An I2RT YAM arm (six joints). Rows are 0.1 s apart.
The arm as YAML. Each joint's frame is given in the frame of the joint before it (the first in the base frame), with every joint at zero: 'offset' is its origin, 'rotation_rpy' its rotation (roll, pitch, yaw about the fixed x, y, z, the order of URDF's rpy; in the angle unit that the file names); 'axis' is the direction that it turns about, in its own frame. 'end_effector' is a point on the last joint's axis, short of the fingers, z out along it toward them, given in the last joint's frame.
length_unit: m
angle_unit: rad
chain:
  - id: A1
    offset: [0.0, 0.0, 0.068]
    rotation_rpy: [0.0, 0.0, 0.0]
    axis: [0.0, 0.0, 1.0]
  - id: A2
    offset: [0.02, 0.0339, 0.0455]
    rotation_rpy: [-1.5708, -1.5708, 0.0]
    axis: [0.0, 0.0, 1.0]
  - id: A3
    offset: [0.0, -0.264, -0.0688]
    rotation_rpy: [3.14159, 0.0, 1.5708]
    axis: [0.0, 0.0, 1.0]
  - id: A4
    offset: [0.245, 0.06, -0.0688]
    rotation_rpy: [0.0, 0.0, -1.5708]
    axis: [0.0, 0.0, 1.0]
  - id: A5
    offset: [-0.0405, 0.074, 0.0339]
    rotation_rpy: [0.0, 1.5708, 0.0]
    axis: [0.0, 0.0, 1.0]
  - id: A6
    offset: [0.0, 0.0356, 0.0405]
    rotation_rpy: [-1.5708, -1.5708, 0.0]
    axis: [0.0, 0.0, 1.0]
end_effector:
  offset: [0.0, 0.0, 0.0]
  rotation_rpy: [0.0, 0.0, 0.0]
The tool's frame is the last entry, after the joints.
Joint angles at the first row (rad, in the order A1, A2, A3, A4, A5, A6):
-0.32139, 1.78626, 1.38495, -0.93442, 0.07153, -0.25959
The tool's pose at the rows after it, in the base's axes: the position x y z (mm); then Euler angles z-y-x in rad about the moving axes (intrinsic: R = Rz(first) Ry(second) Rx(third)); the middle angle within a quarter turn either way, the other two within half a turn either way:
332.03 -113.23 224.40 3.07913 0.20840 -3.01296
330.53 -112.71 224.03 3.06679 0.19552 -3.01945
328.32 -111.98 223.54 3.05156 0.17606 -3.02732
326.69 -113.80 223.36 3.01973 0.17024 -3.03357
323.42 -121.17 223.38 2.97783 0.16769 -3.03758
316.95 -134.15 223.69 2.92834 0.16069 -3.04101
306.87 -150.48 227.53 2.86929 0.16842 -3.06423
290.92 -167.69 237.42 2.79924 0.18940 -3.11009
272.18 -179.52 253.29 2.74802 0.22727 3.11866
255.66 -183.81 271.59 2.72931 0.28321 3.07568
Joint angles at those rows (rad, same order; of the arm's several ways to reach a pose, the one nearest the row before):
-0.32140, 1.78626, 1.38495, -0.93557, 0.07153, -0.25388
-0.32138, 1.78626, 1.38494, -0.95044, 0.07115, -0.24242
-0.32140, 1.78627, 1.38496, -0.97219, 0.07115, -0.22832
-0.32788, 1.78625, 1.38495, -0.98098, 0.07114, -0.20352
-0.35114, 1.78589, 1.38497, -0.98593, 0.07115, -0.18519
-0.39312, 1.78433, 1.38494, -0.99547, 0.07038, -0.17797
-0.45109, 1.77176, 1.38496, -1.00464, 0.04635, -0.17642
-0.52320, 1.73934, 1.38493, -1.02444, -0.00286, -0.17758
-0.59033, 1.68668, 1.38492, -1.05038, -0.06657, -0.19207
-0.63764, 1.62491, 1.38496, -1.06871, -0.12684, -0.21802

